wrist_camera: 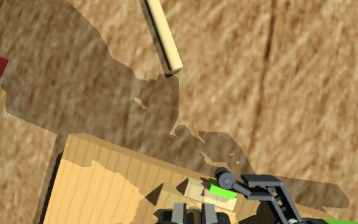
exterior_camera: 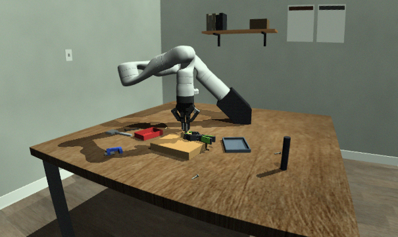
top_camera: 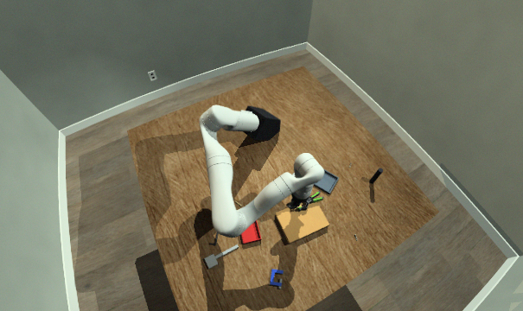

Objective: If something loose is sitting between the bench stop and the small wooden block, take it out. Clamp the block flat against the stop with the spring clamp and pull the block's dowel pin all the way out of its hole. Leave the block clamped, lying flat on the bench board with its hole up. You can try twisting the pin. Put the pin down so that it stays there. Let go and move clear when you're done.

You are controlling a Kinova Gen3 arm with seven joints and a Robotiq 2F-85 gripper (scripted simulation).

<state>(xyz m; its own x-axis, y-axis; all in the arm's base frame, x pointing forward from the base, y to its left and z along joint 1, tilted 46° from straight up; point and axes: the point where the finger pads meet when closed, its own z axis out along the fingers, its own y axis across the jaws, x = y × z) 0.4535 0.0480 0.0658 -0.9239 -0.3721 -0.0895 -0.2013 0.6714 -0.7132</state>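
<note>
Right now the dowel pin is 2 cm below my hand. From my hand the other things lie so: thin pale stick (12 cm behind, 5 cm to the right, 8 cm below); small wooden block (4 cm below); tan bench board (6 cm ahead, 6 cm below).
</note>
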